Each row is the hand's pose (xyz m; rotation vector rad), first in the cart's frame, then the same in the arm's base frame.
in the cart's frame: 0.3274 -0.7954 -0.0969 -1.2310 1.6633 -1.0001
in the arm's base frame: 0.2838 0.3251 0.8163 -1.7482 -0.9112 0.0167
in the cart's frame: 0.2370 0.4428 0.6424 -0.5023 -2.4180 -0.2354
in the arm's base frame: -0.6353 -0.7897 0.7985 -2.2070 1.7180 -1.1709
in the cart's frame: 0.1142 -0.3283 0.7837 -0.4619 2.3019 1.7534
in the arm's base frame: -0.2198 -0.3881 1.3424 2.3467 -0.5198 -0.2961
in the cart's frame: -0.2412 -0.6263 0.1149 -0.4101 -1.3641 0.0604
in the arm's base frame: 0.5044 -0.2341 1.0044 1.0875 -1.6480 2.3143
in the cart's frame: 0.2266 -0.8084 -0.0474 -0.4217 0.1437 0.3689
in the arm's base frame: 0.3392 0.2518 0.8822 -1.0069 -1.0063 2.5018
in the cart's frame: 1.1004 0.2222 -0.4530 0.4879 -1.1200 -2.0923
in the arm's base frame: -0.6219 0.2558 -0.1505 1.2313 -0.4302 0.3676
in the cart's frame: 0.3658 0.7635 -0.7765 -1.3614 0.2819 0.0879
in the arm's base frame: -0.2190 -0.5158 -0.5742 -1.3681 -1.9907 1.5605
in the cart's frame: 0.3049 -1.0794 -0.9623 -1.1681 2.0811 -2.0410
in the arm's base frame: 0.8555 0.7504 0.2485 -1.2909 -0.5267 -0.9428
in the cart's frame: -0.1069 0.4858 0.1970 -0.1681 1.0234 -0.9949
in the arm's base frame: -0.1997 -0.9238 0.4657 -1.0495 -0.3642 0.9263
